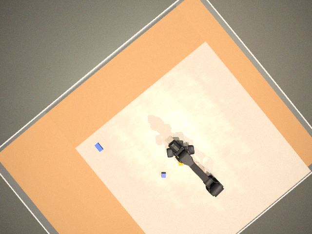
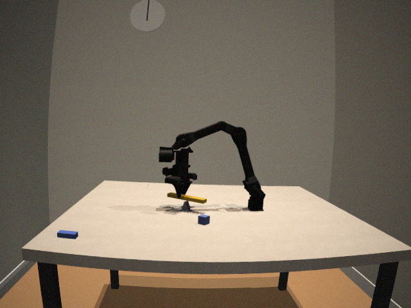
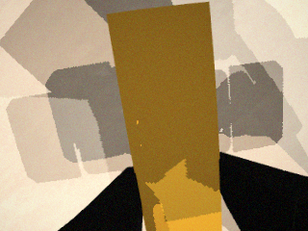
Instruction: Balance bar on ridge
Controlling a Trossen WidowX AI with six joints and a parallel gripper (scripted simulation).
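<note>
The yellow bar lies 2 cm behind my gripper tip and 1 cm to the left of it. Round my gripper tip: flat blue block: 47 cm to the left, 39 cm ahead, 5 cm below; blue cube: 22 cm to the left, 9 cm behind, 4 cm below.
</note>
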